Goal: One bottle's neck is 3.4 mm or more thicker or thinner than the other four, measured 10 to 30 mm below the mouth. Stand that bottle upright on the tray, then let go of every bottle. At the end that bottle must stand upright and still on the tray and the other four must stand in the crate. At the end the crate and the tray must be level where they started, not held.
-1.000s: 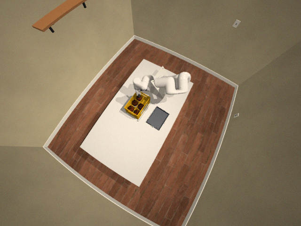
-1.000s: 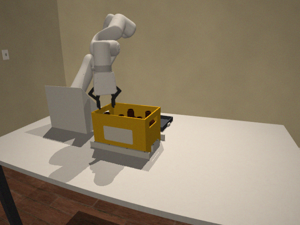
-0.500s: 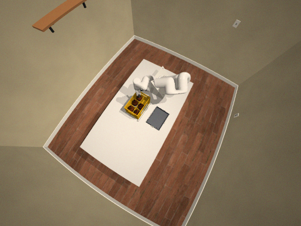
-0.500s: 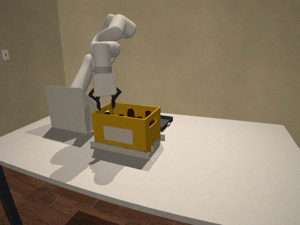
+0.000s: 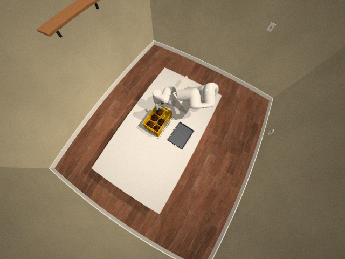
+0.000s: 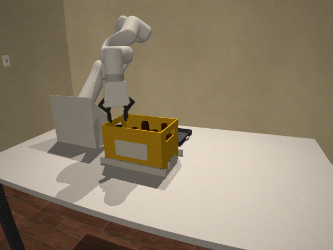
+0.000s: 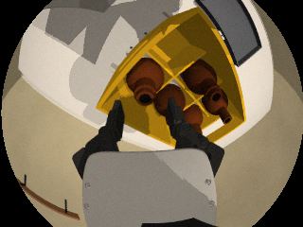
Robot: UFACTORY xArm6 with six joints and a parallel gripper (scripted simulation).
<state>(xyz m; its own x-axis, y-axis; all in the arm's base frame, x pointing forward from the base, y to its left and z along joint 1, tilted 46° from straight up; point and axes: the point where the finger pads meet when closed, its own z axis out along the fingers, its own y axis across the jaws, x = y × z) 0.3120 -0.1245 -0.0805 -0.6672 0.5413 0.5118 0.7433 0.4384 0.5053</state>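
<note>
The yellow crate lies 11 cm below my hand, 9 cm ahead of it and 4 cm to the left of it. From my hand the other things lie so: dark grey tray 33 cm to the left, 19 cm below, 9 cm ahead; then glass bottle 17 cm ahead, 11 cm below, 1 cm to the right.
</note>
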